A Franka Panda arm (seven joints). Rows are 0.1 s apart.
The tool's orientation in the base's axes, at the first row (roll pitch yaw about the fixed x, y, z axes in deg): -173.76 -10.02 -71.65
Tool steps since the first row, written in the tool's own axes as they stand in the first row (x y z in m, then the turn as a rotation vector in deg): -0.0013 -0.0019 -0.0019 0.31 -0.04 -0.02; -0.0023 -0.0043 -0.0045 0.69 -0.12 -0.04; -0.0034 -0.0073 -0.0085 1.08 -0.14 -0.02; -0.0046 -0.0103 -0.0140 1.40 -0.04 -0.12; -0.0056 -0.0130 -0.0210 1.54 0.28 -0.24; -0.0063 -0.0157 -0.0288 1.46 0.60 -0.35; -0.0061 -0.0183 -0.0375 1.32 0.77 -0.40
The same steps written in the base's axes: 0.0011 0.0021 0.0018 0.13 -0.27 0.08; 0.0026 0.0042 0.0045 0.32 -0.60 0.17; 0.0045 0.0067 0.0085 0.46 -0.96 0.22; 0.0060 0.0095 0.0140 0.45 -1.28 0.37; 0.0071 0.0123 0.0210 0.18 -1.50 0.47; 0.0082 0.0148 0.0288 -0.17 -1.52 0.53; 0.0094 0.0166 0.0376 -0.38 -1.44 0.54
